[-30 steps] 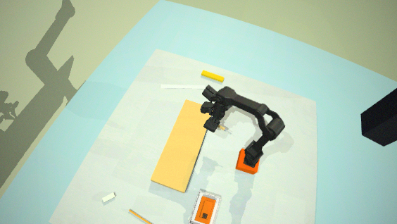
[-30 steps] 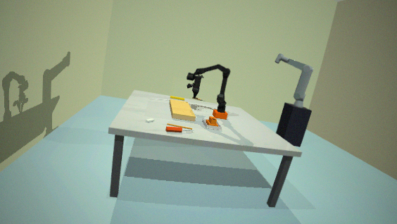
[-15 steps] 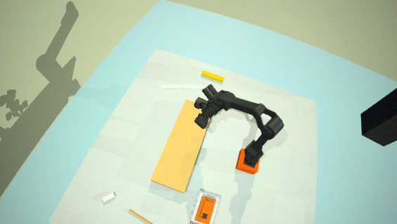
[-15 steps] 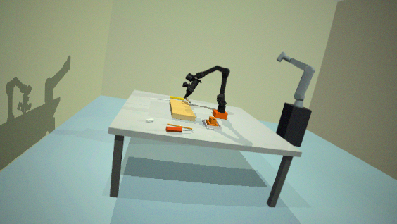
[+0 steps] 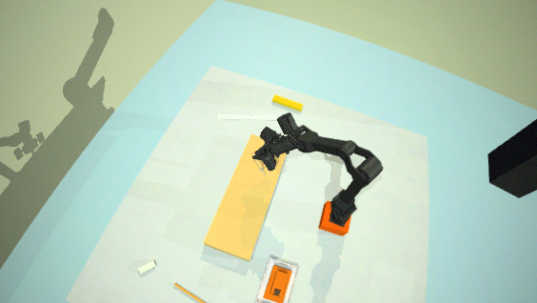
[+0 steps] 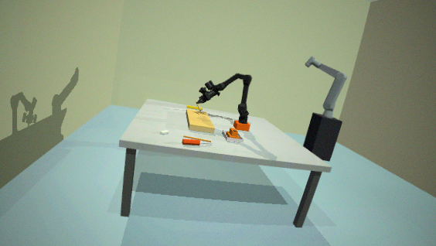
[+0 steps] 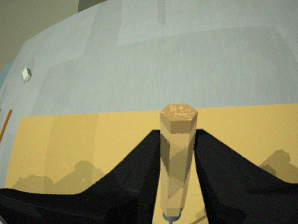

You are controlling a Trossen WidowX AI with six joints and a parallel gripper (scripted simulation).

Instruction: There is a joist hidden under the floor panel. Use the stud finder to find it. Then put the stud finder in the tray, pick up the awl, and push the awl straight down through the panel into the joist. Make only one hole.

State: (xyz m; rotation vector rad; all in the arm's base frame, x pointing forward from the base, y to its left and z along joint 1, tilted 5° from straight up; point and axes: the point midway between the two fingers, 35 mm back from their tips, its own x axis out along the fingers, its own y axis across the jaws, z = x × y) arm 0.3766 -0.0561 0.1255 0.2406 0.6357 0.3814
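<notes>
Now: gripper tip 40 mm past the short pencil-like stick, 10 mm to the right of it and 40 mm above it. From my gripper tip the other things lie so: yellow bar 20 mm ahead, 440 mm to the right, 120 mm below; then tray 300 mm behind, 370 mm to the left, 120 mm below; then stud finder 300 mm behind, 380 mm to the left, 80 mm below.
</notes>
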